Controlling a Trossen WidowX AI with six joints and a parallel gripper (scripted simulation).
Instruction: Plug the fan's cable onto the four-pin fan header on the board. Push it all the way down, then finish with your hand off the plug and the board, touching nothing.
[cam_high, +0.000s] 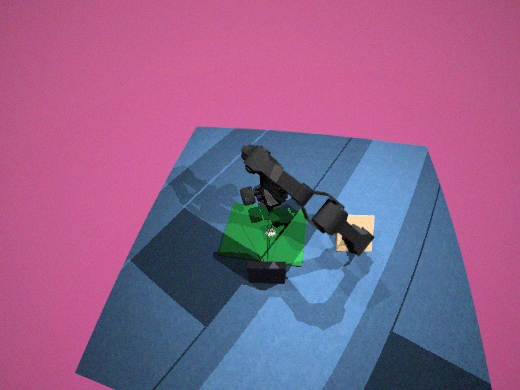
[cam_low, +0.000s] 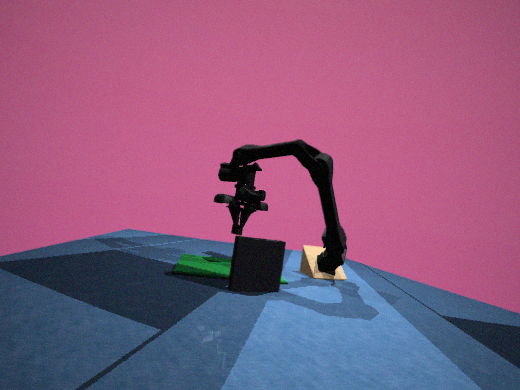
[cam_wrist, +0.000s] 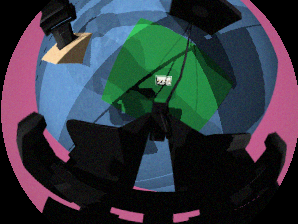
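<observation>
Now: gripper tip 1 cm to the left of the dark plug. From my gripper tip the other things lie so: dark fan 21 cm to the left, 6 cm below, 5 cm behind; green board 14 cm below, 4 cm to the left, 1 cm ahead; white four-pin header 12 cm below, 4 cm to the left, 1 cm behind.
</observation>
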